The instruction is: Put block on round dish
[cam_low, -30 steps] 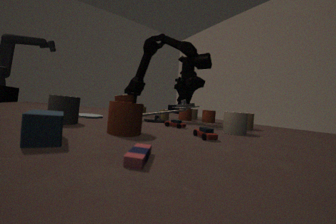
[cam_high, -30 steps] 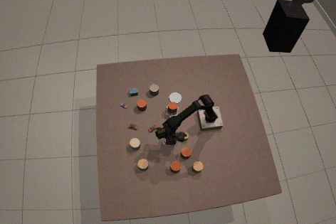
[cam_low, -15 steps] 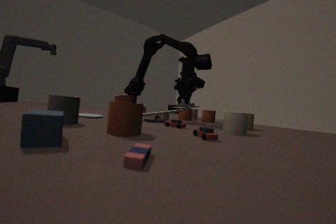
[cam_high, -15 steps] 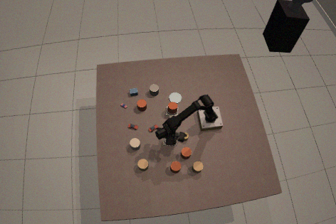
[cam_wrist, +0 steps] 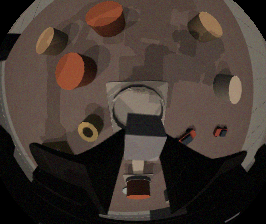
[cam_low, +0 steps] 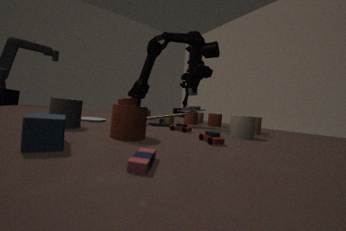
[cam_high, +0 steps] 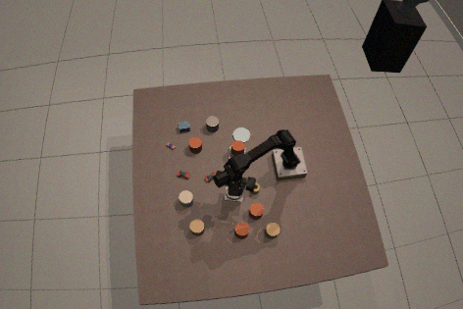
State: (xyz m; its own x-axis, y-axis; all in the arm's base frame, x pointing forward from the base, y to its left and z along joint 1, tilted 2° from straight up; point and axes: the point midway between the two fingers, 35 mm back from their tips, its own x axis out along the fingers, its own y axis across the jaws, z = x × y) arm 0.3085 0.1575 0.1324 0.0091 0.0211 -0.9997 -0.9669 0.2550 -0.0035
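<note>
Right now my gripper tip is 380 mm to the left of the round dish, 140 mm above it and 70 mm past it. Round my gripper tip: balance beam 120 mm to the right, 110 mm below, 20 mm behind; then yellow block 120 mm below, 120 mm behind, 40 mm to the right.
</note>
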